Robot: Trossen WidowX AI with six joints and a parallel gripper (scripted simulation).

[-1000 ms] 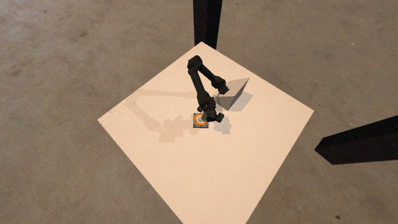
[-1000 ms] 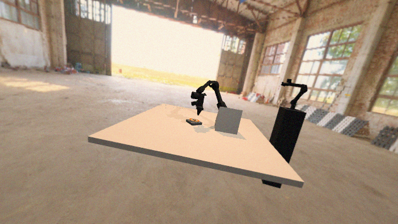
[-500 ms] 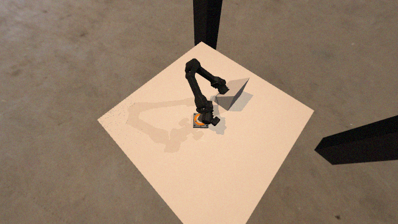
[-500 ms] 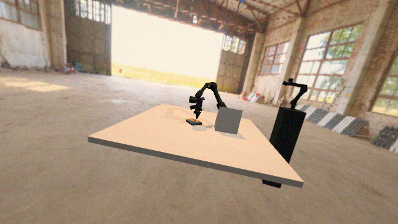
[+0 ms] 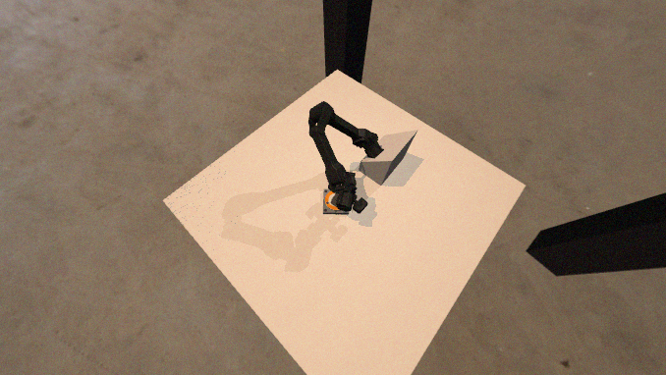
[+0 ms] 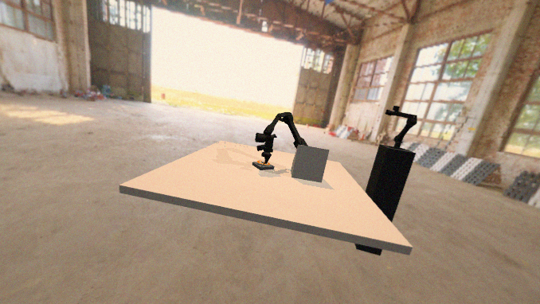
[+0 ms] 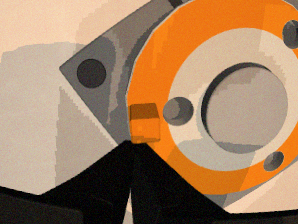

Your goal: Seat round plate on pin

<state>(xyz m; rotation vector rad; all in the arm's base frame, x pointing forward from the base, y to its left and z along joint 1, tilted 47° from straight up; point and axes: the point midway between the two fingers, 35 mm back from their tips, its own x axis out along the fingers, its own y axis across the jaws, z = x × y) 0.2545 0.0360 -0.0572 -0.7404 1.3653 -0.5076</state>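
Right now my gripper tip is 2 cm to the left of the round plate, 2 cm short of it and 1 cm above it. From my gripper tip the other things lie so: base (4 cm to the right, 3 cm ahead, 2 cm below).
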